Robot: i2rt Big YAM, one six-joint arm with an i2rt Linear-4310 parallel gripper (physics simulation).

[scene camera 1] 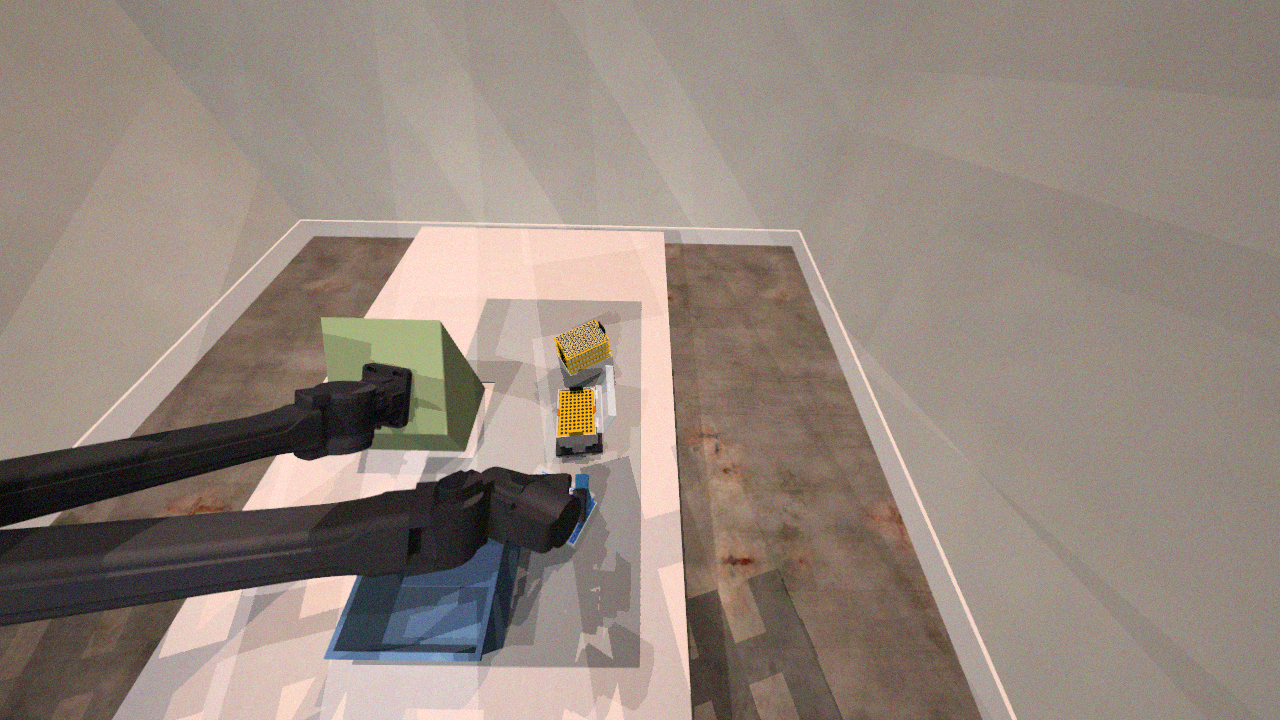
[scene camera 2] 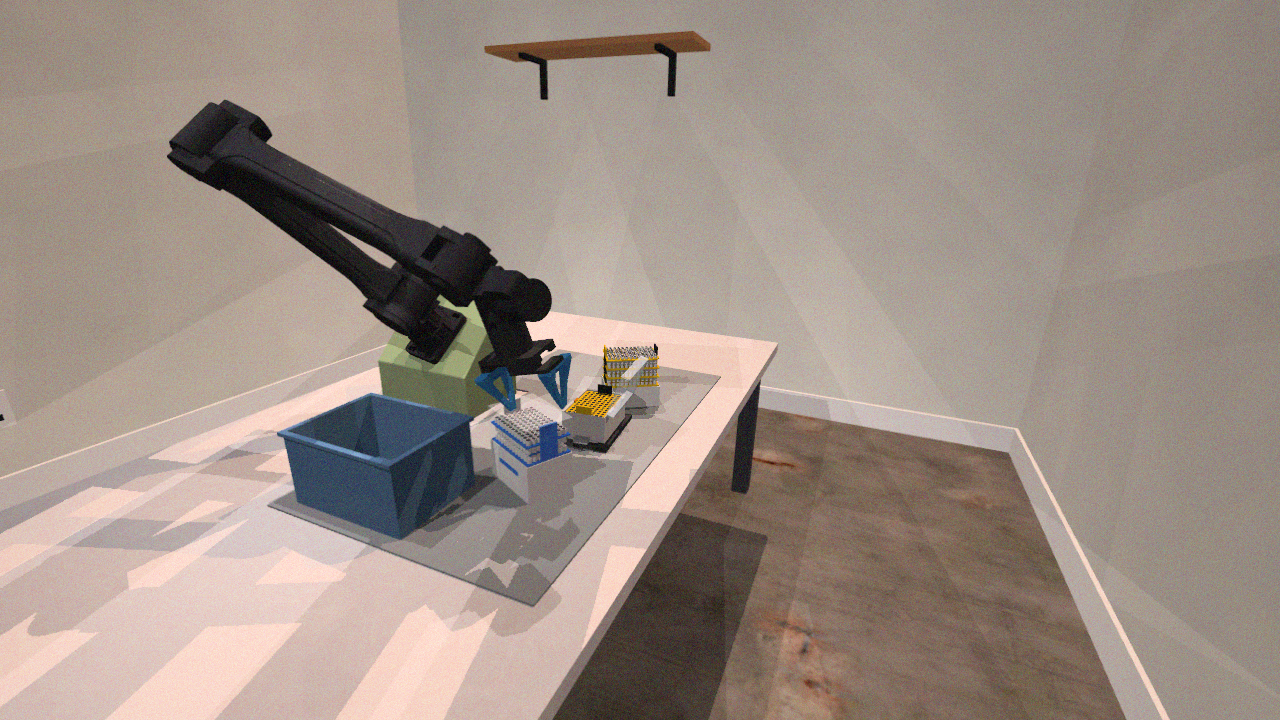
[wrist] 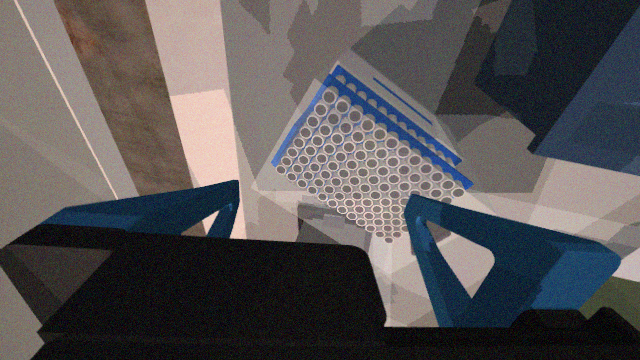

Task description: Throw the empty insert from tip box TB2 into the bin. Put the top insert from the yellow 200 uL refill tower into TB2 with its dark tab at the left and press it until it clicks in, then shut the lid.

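Note:
The open tip box [scene camera 1: 579, 444] [scene camera 2: 593, 430], whose label I cannot read, stands mid-mat with a yellow perforated insert [scene camera 1: 576, 411] [scene camera 2: 594, 404] showing no tips. Its pale lid [scene camera 1: 610, 395] [scene camera 2: 636, 370] stands raised at one side. The yellow refill tower [scene camera 1: 583, 345] [scene camera 2: 631, 367] stands behind it, turned at an angle, full of tips. The blue bin [scene camera 1: 494, 608] [scene camera 2: 344, 483] is at the near left in scene camera 2. My gripper [scene camera 2: 538, 406] [wrist: 325, 197] is open and empty, above and slightly behind a blue refill tower; in scene camera 1 the arm mostly hides its fingers.
The blue refill tower [scene camera 2: 528, 470] [wrist: 365, 155] stands between the bin and the tip box. A green block [scene camera 1: 393, 344] [scene camera 2: 425, 383] stands by the arm's base. The grey mat [scene camera 1: 537, 313] [scene camera 2: 537, 573] lies near the table's long edge. A wall shelf [scene camera 2: 590, 44] hangs behind.

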